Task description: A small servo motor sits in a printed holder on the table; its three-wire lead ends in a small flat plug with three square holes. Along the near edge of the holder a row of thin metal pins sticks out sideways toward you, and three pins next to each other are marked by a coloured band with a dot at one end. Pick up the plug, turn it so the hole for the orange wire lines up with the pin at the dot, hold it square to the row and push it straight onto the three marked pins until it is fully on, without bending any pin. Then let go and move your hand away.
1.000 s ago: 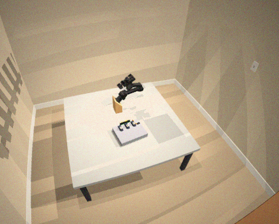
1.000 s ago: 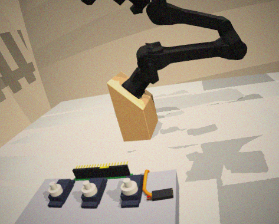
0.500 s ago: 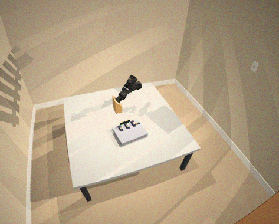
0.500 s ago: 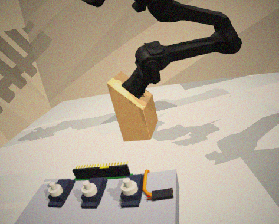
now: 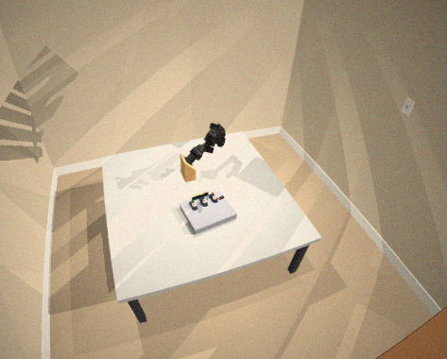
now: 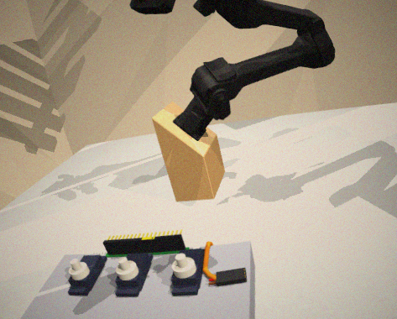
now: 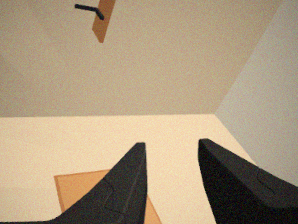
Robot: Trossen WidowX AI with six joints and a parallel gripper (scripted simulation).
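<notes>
My gripper tip is 3 cm short of the yellow band, 8 cm to the left of it and 41 cm above it. From my gripper tip the other things lie so: grey printed holder 19 cm ahead, 7 cm to the right, 46 cm below; black header 3 cm ahead, 9 cm to the right, 42 cm below.
</notes>
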